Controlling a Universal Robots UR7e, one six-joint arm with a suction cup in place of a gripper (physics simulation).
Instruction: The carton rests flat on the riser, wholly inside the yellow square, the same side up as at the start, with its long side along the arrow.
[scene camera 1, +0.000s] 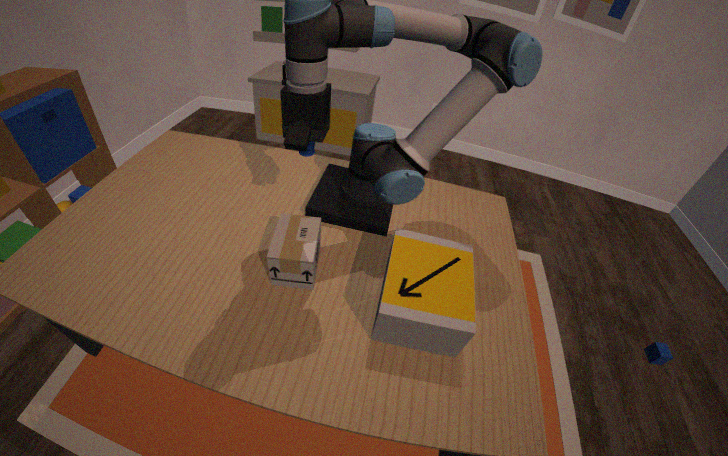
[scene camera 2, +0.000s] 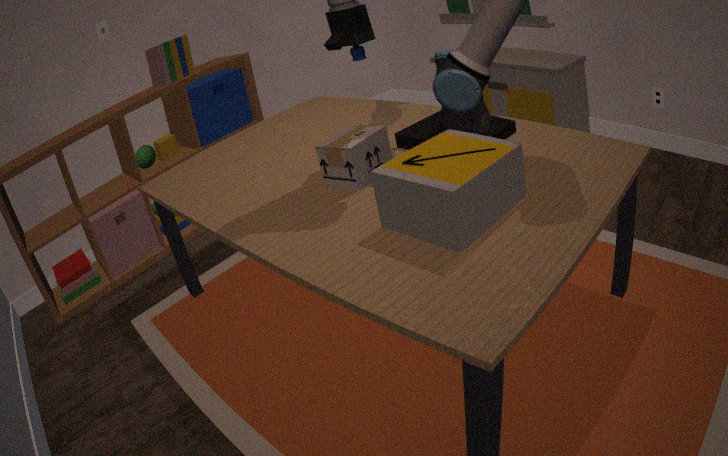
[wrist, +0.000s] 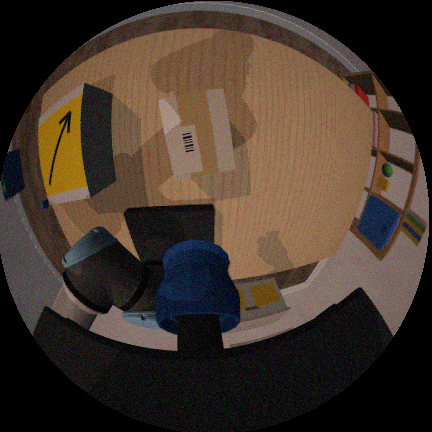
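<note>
The white carton (scene camera 1: 294, 249) (scene camera 2: 354, 155) (wrist: 197, 135) with a tan tape strip and a barcode label stands on the table, its up arrows pointing up. It is apart from the riser (scene camera 1: 419, 333) (scene camera 2: 456, 214) (wrist: 98, 140), a grey block beside it. The yellow square (scene camera 1: 451, 290) (scene camera 2: 456, 174) (wrist: 60, 170) with a black arrow covers most of the riser's top. My gripper, a blue suction cup (scene camera 1: 306, 151) (scene camera 2: 358, 53) (wrist: 197, 285), is off and holds no object. It hangs high in the air, behind the carton as seen in the first scene view, and touches neither carton nor riser.
The arm's black base (scene camera 1: 349, 206) (scene camera 2: 424, 131) (wrist: 170, 225) stands on the table (scene camera 1: 177, 214) (scene camera 2: 257, 166) (wrist: 310, 150) behind the carton and riser. A wooden shelf unit (scene camera 2: 119, 145) is beyond the table's left side. A grey cabinet (scene camera 1: 314, 75) (scene camera 2: 569, 80) stands behind the table.
</note>
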